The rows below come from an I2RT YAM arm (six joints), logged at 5 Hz.
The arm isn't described. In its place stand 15 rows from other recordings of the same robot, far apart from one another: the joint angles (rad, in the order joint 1, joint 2, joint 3, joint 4, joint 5, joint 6), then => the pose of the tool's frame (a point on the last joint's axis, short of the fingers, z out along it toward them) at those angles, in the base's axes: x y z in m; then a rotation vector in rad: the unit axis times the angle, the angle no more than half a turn.
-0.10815 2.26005 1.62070 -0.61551 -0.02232 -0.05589 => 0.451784 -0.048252 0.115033 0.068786 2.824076 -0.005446
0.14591 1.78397 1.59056 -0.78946 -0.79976 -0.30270 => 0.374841 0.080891 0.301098 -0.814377 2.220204 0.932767
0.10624 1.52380 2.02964 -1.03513 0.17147 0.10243 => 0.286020 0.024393 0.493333 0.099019 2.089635 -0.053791
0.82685 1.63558 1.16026 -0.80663 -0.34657 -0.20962 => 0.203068 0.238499 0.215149 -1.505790 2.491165 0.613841
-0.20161 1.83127 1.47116 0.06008 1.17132 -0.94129 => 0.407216 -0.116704 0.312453 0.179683 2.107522 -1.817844
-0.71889 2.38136 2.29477 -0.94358 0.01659 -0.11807 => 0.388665 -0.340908 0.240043 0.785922 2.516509 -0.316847
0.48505 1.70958 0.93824 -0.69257 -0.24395 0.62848 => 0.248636 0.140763 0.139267 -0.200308 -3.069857 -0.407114
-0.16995 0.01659 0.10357 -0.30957 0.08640 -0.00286 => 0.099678 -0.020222 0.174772 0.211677 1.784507 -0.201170
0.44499 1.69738 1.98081 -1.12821 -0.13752 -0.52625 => 0.308682 0.152615 0.419799 -1.179739 2.100341 0.128555
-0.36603 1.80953 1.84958 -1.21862 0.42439 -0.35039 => 0.336056 -0.144510 0.341417 0.142976 2.823529 -0.766630
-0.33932 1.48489 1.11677 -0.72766 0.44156 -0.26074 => 0.274144 -0.112898 0.249913 0.254024 2.706928 -0.776324
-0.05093 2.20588 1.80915 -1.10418 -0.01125 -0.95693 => 0.432883 -0.021665 0.177368 -1.346252 2.764357 -0.036756
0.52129 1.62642 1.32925 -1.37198 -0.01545 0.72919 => 0.238846 0.137798 0.253658 -0.317843 -3.035448 0.068800
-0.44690 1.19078 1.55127 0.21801 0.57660 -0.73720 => 0.187397 -0.111329 0.558008 0.416412 1.119696 -1.337937
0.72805 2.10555 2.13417 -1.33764 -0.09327 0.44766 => 0.315827 0.285974 0.301915 -0.431217 2.925647 0.330732
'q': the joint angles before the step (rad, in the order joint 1, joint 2, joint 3, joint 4, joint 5, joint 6). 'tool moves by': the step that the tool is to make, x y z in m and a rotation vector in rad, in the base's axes. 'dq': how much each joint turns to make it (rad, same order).
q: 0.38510, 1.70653, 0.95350, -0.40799, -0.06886, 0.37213
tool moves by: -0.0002, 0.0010, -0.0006, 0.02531, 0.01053, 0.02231
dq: -0.00067, 0.00252, -0.00002, 0.00139, -0.03429, -0.01021
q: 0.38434, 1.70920, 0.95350, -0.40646, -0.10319, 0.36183
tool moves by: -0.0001, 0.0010, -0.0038, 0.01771, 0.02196, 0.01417
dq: -0.00011, 0.01289, 0.00003, -0.00127, -0.02827, -0.00353
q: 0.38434, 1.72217, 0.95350, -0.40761, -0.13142, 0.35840
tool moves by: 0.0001, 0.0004, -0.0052, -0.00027, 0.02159, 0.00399
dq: 0.00008, 0.01726, 0.00026, -0.00321, -0.00874, -0.00069
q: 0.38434, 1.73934, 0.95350, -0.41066, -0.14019, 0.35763
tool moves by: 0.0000, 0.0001, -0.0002, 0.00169, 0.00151, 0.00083
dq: 0.00004, 0.00080, 0.00012, -0.00009, -0.00227, 0.00004
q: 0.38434, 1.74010, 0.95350, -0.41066, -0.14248, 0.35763
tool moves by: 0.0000, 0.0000, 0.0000, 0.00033, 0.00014, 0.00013
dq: -0.00004, 0.00001, 0.00000, -0.00001, -0.00040, -0.00003
